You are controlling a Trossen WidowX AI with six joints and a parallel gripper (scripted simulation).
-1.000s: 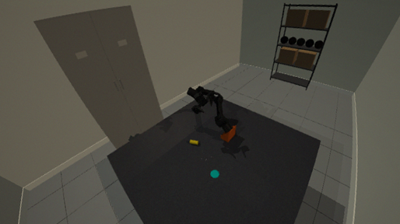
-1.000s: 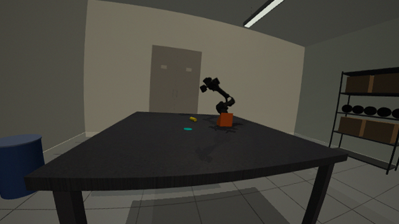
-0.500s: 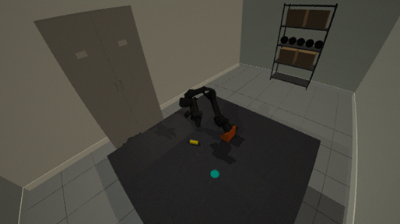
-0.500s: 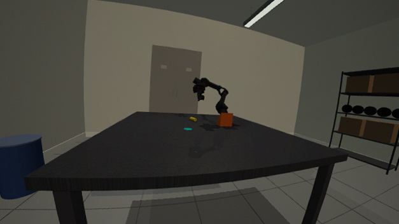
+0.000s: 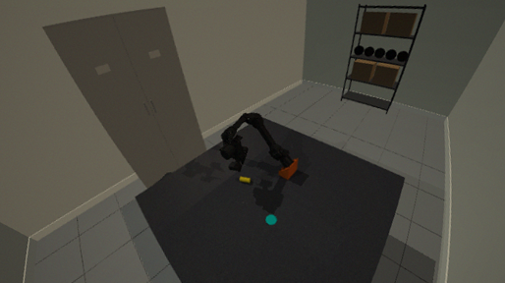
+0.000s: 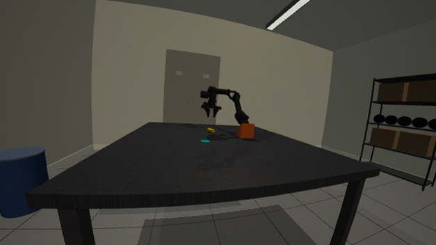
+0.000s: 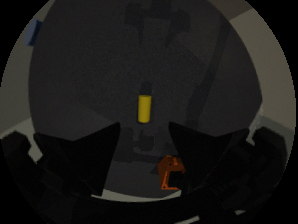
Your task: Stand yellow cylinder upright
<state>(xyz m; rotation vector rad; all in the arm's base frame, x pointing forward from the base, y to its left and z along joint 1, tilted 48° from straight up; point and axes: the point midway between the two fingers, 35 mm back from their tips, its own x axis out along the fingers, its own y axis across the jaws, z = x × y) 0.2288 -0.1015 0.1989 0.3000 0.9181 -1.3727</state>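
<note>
Right now my gripper tip is 11 cm above the yellow cylinder, 1 cm to the right of it and 1 cm past it. From my gripper tip the other things lie so: cyan circle: 30 cm to the left, 13 cm below, 12 cm ahead.
</note>
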